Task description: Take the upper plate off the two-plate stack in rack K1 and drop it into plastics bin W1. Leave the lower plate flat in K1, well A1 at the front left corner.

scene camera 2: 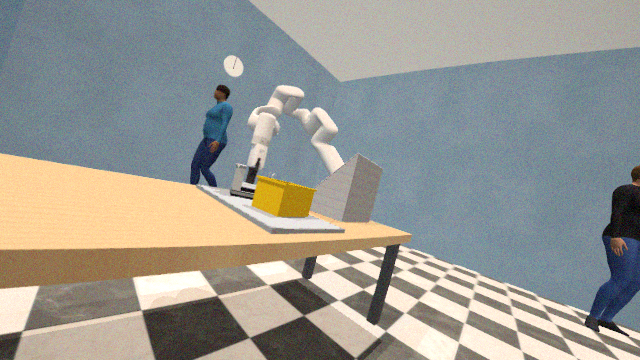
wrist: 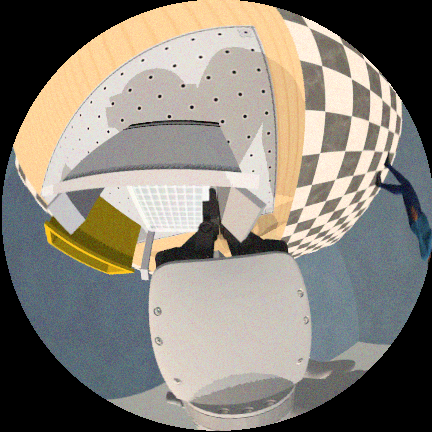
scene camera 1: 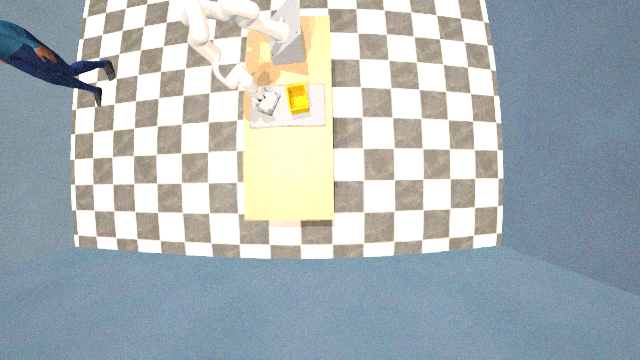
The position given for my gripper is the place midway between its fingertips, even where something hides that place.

In view: my gripper [wrist: 215, 197] and a gridded plate [wrist: 167, 207].
